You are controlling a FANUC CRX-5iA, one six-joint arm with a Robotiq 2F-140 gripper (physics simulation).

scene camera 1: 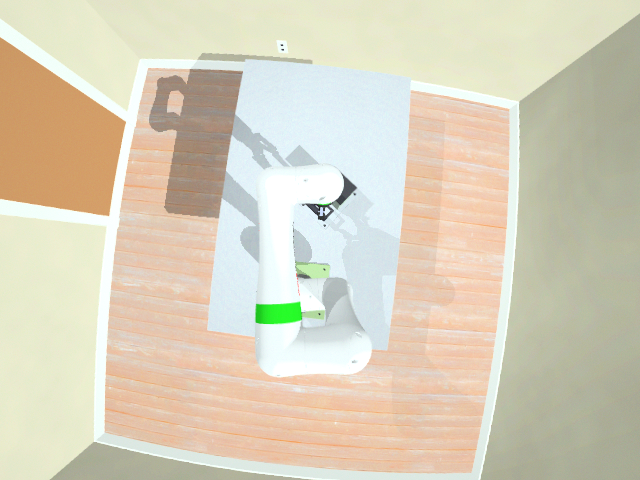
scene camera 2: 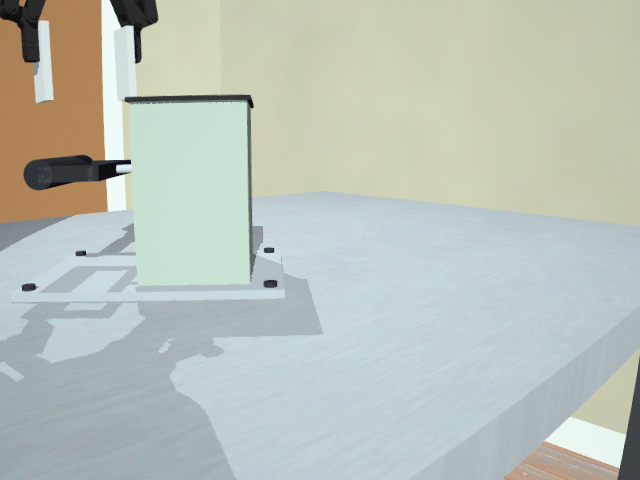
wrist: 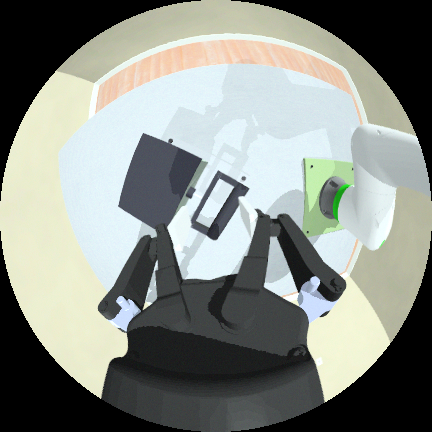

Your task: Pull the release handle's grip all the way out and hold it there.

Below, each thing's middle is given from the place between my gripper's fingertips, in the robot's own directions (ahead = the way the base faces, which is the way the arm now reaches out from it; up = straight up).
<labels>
My gripper is now 17 cm above the bolted base plate (wrist: 214, 163), 6 cm short of it and 2 cm to the left of it.
</labels>
